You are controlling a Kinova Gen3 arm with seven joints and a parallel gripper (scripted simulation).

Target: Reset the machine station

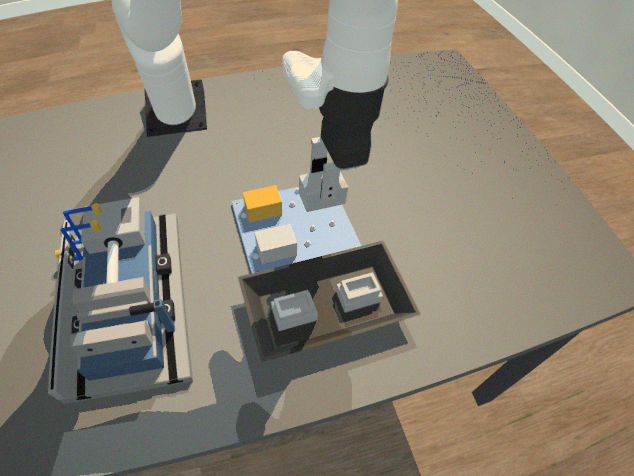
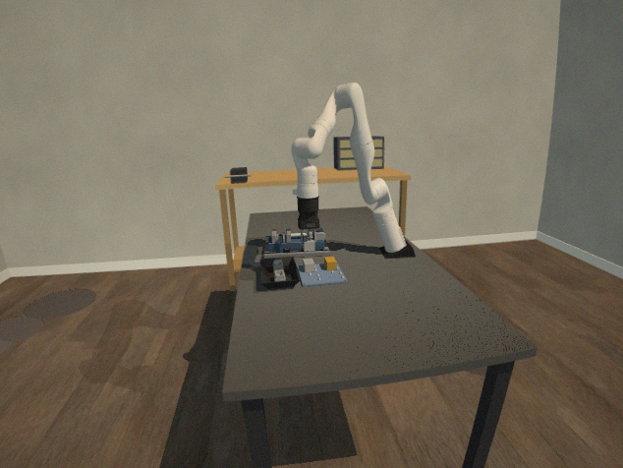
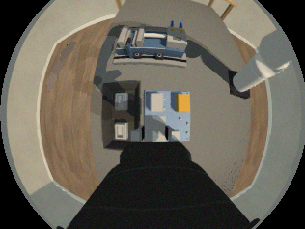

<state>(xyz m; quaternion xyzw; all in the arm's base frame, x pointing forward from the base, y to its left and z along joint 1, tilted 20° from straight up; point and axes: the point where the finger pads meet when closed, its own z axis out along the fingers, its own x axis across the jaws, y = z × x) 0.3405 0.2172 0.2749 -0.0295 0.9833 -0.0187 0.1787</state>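
My hand is 320 mm to the left of the vise, 130 mm above it and 30 mm short of it. Also, from my hand: yellow brass blank: 140 mm below, 90 mm behind, 80 mm to the right; then plain gray blank: 140 mm below, 70 mm to the right.
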